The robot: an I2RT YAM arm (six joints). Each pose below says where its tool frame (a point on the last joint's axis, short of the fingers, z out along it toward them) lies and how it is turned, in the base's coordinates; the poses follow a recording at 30 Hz.
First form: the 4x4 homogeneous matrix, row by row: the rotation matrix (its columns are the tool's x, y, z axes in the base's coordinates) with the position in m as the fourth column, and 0 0 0 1 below. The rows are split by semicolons.
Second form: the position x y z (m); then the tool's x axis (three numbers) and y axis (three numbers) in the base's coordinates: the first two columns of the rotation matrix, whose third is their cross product. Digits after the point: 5 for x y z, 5 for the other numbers.
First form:
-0.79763, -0.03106, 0.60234, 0.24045; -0.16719, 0.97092, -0.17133, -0.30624; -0.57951, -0.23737, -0.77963, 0.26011; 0, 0, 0, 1
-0.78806, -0.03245, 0.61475, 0.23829; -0.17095, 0.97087, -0.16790, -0.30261; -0.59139, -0.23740, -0.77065, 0.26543; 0, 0, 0, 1
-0.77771, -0.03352, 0.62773, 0.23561; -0.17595, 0.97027, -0.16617, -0.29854; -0.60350, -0.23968, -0.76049, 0.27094; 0, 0, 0, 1
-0.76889, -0.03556, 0.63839, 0.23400; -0.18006, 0.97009, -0.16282, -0.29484; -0.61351, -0.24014, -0.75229, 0.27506; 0, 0, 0, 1
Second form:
0.24045, -0.30624, 0.26011, -0.79763, -0.16719, -0.57951, -0.03106, 0.97092, -0.23737
0.23829, -0.30261, 0.26543, -0.78806, -0.17095, -0.59139, -0.03245, 0.97087, -0.23740
0.23561, -0.29854, 0.27094, -0.77771, -0.17595, -0.60350, -0.03352, 0.97027, -0.23968
0.23400, -0.29484, 0.27506, -0.76889, -0.18006, -0.61351, -0.03556, 0.97009, -0.24014

